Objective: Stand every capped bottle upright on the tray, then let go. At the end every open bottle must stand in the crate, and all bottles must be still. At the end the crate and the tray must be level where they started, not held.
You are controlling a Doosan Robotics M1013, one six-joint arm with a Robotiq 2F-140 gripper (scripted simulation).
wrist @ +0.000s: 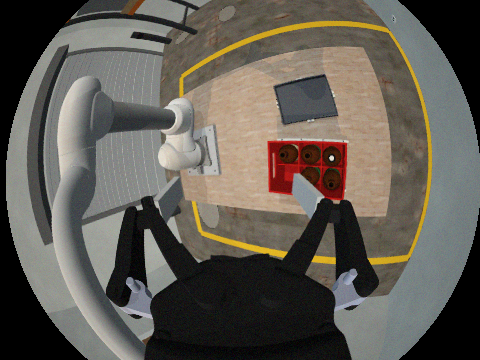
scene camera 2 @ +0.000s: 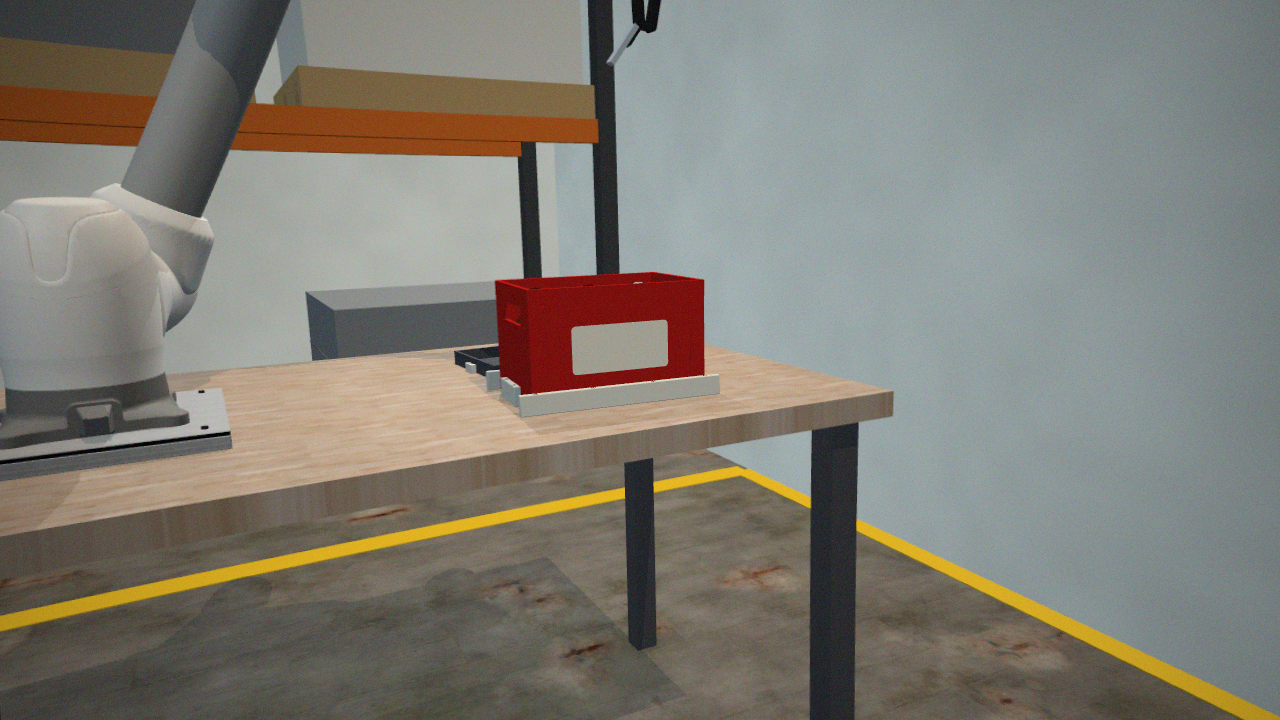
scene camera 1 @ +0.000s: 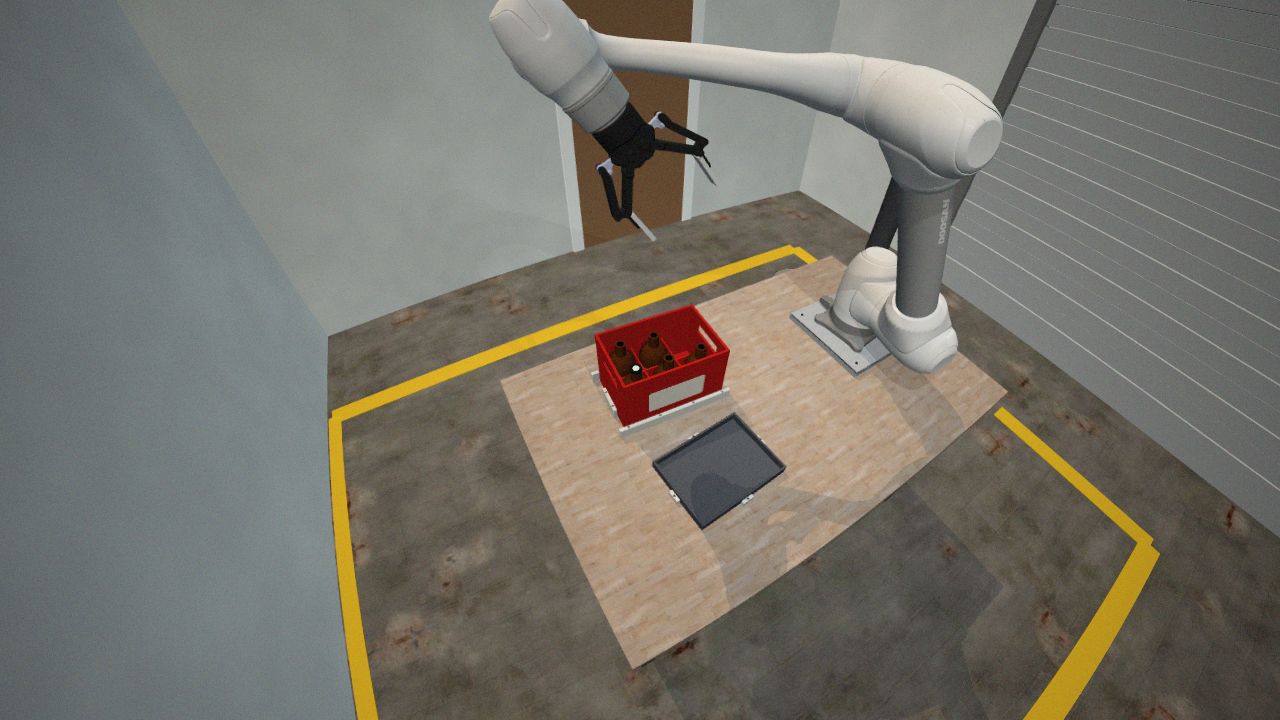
Path:
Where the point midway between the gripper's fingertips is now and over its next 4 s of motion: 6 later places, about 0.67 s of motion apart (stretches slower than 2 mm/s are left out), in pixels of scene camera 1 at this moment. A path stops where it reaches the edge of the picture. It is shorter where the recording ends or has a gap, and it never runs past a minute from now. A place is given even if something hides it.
The gripper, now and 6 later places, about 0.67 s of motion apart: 683,209; 670,220; 658,229; 651,246; 650,267; 650,287; 649,304

